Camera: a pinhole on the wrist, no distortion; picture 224 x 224 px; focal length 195.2 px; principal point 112.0 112.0 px. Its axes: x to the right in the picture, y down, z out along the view. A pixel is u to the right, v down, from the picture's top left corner.
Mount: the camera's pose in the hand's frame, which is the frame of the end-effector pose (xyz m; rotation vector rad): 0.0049 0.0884 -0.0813 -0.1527 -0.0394 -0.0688
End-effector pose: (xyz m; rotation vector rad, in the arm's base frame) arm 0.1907 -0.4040 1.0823 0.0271 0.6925 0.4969
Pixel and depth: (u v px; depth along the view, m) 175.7 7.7 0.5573
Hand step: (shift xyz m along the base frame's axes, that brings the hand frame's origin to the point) 0.4753 0.0210 0.2912
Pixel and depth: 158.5 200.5 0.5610
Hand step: 0.1834 0.4901 0.3352
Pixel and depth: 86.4 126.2 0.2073
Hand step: -0.0033 0.1248 0.1353
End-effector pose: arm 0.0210 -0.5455 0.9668 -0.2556 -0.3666 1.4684
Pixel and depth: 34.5 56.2 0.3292
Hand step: -0.1580 -0.1511 0.1982
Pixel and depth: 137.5 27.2 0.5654
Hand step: -0.1343 0.0071 0.5065
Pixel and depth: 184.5 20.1 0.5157
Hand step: -0.0980 0.1269 0.4808
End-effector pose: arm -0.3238 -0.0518 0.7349 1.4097 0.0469 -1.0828
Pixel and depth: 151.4 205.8 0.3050
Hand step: 0.0963 -0.2539 0.2165
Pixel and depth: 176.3 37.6 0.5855
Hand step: -0.2447 -0.5096 -0.0092
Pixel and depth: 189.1 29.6 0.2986
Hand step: -0.0739 -0.2485 -0.0038
